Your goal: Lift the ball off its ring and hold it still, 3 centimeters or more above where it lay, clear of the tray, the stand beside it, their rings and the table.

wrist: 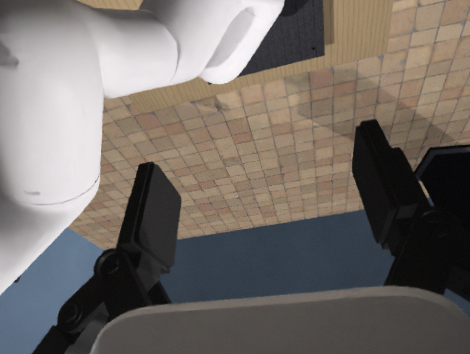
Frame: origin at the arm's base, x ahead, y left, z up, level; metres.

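Where they show: gripper, fingertip midpoint: (256, 163).
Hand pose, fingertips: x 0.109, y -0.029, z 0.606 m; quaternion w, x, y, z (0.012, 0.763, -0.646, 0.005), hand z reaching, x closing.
Observation:
After its pixels a point has its place.
My gripper (256, 163) {x 0.109, y -0.029, z 0.606 m} is open, its two black fingers wide apart with nothing between them. Behind the gap the tiled floor and a dark blue wall show. The ball, its ring, the tray and the stand beside it cannot be made out in the wrist view, so where the gripper is relative to them cannot be told.
The white robot arm (50, 110) {x 0.113, y 0.089, z 0.554 m} fills the upper left. Behind it are a wooden surface (357, 35) {x -0.175, y -0.368, z -0.084 m} and a dark plate (295, 45) {x -0.148, y -0.173, z 0.000 m} at the top. A black object (450, 185) with a raised edge shows at the right, behind the right finger. The tiled floor (250, 165) lies beyond.

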